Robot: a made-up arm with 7 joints.
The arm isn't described. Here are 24 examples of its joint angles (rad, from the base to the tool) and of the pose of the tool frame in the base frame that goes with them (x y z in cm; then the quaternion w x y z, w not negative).
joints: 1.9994 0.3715 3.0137 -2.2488 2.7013 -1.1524 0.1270
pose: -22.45 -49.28 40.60 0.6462 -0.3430 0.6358 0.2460
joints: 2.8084 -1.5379 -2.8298 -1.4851 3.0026 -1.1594 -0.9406
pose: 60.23 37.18 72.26 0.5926 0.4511 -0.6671 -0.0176
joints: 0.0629 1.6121 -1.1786 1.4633 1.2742 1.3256 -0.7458
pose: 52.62 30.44 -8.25 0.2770 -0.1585 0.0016 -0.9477
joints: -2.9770 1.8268 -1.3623 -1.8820 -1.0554 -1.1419 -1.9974
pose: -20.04 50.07 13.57 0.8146 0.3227 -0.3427 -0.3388
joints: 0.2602 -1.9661 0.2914 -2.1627 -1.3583 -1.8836 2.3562
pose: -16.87 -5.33 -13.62 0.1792 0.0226 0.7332 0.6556
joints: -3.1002 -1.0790 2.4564 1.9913 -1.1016 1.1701 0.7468
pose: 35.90 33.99 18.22 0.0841 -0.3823 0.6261 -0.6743
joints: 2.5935 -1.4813 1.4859 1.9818 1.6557 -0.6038 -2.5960
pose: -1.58 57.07 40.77 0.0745 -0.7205 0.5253 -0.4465
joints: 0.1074 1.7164 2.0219 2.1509 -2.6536 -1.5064 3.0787
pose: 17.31 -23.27 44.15 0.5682 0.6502 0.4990 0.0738
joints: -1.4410 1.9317 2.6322 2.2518 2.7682 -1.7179 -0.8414
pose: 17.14 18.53 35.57 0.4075 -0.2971 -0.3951 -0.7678
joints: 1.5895 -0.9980 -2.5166 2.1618 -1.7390 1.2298 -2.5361
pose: 12.04 45.16 8.40 0.9285 0.2474 0.2660 0.0764
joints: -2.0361 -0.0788 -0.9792 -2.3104 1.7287 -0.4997 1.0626
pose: 41.81 -11.56 40.07 0.3138 -0.4236 0.1505 0.8363
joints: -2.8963 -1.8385 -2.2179 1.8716 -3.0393 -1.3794 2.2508
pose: 9.72 -33.75 1.51 0.4707 0.6051 0.5784 0.2789
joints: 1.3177 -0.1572 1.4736 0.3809 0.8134 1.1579 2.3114
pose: -34.41 16.14 115.62 0.3549 0.7154 0.1015 0.5932
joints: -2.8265 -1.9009 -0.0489 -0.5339 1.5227 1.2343 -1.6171
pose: 81.73 -6.18 -23.80 0.7668 0.5189 -0.3766 0.0316
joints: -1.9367 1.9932 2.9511 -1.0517 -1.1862 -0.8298 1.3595
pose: -36.69 38.53 -43.31 0.4443 0.2201 0.4090 0.7661
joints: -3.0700 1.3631 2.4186 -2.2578 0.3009 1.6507 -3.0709
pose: -45.41 -27.23 9.49 0.7200 -0.4091 0.5573 -0.0615
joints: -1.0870 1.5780 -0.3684 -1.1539 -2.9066 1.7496 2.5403
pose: 37.08 40.44 64.95 0.1814 -0.6484 -0.4787 -0.5635
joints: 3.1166 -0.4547 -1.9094 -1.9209 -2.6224 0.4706 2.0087
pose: -2.59 48.47 57.23 0.7902 0.4478 -0.0254 0.4176
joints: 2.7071 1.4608 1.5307 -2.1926 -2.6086 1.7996 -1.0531
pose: -9.00 -27.39 23.38 0.5952 0.2302 -0.3971 0.6596
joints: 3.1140 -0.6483 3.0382 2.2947 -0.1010 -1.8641 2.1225
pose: 53.61 3.07 35.75 0.4341 0.4401 -0.7346 -0.2797
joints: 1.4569 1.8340 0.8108 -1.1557 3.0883 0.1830 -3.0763
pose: 44.66 -74.67 44.51 0.1437 0.6657 -0.5949 -0.4269
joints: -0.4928 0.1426 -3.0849 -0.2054 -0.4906 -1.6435 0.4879
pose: 27.26 22.67 109.93 0.6629 0.1768 -0.5318 0.4965
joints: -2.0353 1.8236 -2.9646 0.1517 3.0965 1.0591 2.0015
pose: -43.44 86.61 -5.66 0.8667 0.2041 -0.0544 0.4519
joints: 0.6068 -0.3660 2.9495 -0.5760 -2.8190 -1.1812 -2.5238
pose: -15.40 20.23 123.13 0.4725 0.5272 0.7007 -0.0886
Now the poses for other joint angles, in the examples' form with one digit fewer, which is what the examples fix.
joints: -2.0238 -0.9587 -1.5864 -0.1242 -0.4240 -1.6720 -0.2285
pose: 47.9 -51.6 84.7 0.618 0.666 -0.411 -0.076
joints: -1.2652 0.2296 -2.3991 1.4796 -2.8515 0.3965 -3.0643
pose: -41.7 -13.1 97.0 0.409 -0.144 0.885 0.172
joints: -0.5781 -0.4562 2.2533 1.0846 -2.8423 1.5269 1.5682
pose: -29.3 -49.9 95.7 0.068 0.992 -0.106 0.020
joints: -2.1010 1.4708 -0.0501 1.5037 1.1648 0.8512 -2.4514
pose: -17.9 53.7 -20.2 0.344 0.363 -0.042 -0.865
